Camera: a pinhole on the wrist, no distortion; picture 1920 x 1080 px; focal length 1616.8 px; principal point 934.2 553.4 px. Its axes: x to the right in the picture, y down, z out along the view. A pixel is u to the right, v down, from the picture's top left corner.
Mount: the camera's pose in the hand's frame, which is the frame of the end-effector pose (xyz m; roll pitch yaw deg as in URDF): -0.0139 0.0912 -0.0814 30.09 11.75 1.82
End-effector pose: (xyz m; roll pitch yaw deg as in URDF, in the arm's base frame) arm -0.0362 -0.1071 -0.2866 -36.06 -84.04 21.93
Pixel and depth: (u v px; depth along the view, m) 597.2 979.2 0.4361
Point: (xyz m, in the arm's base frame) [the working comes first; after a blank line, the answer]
In the camera's frame: -0.0909 0.1149 0.4361

-0.3944 -0.0455 -0.2649
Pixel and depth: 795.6 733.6 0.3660
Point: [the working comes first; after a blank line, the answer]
In the camera's frame: -0.0314 0.0408 0.3660

-0.2932 -0.0973 -0.2332
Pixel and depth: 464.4 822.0 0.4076
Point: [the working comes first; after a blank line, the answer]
In the camera's frame: -0.1184 0.0677 0.4076

-0.3643 -0.0839 -0.3025
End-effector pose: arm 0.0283 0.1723 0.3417 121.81 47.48 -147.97
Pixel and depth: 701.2 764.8 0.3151
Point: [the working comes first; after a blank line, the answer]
In the camera's frame: -0.0454 0.0412 0.3151

0.0240 0.3661 0.2437
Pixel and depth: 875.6 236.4 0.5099
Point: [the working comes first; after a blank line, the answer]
In the camera's frame: -0.0185 -0.1000 0.5099

0.1594 0.4056 0.0470
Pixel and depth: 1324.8 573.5 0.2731
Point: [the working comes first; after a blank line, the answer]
In the camera's frame: 0.0660 0.0034 0.2731

-0.0160 0.2588 0.1938
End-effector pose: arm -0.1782 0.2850 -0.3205 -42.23 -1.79 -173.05
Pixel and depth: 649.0 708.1 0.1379
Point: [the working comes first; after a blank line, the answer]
In the camera's frame: -0.0243 0.0132 0.1379

-0.1608 0.2304 -0.3087
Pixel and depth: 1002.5 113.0 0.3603
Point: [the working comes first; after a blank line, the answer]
In the camera's frame: 0.0152 -0.0981 0.3603

-0.2344 0.2897 -0.0753
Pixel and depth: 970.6 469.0 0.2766
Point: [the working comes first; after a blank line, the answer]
In the camera's frame: 0.0062 -0.0144 0.2766

-0.2110 0.2265 -0.1730
